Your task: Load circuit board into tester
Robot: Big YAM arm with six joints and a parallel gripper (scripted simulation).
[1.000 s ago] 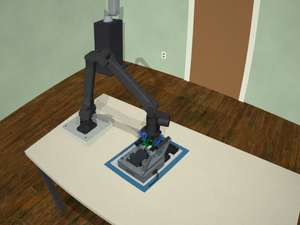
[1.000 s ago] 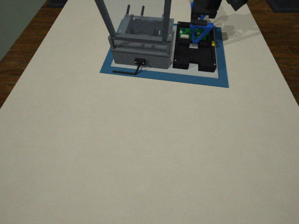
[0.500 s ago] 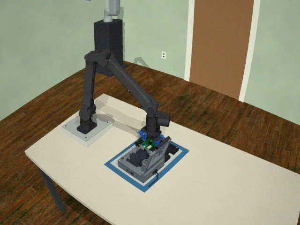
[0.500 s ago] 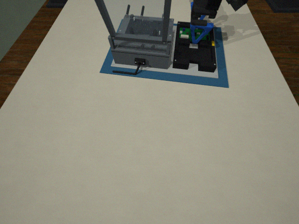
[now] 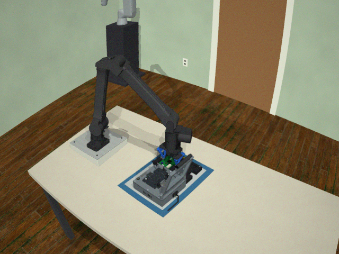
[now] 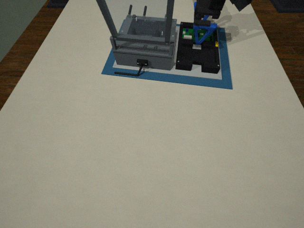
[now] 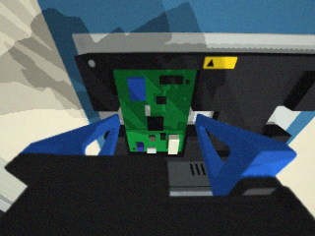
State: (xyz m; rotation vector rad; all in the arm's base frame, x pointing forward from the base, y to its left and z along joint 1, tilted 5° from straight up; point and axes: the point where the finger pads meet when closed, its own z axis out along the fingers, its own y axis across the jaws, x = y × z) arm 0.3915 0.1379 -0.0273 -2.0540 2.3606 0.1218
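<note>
The green circuit board lies 1 cm below my hand. Also, from my hand: tester lid 16 cm ahead, 19 cm to the right, 16 cm above.
</note>
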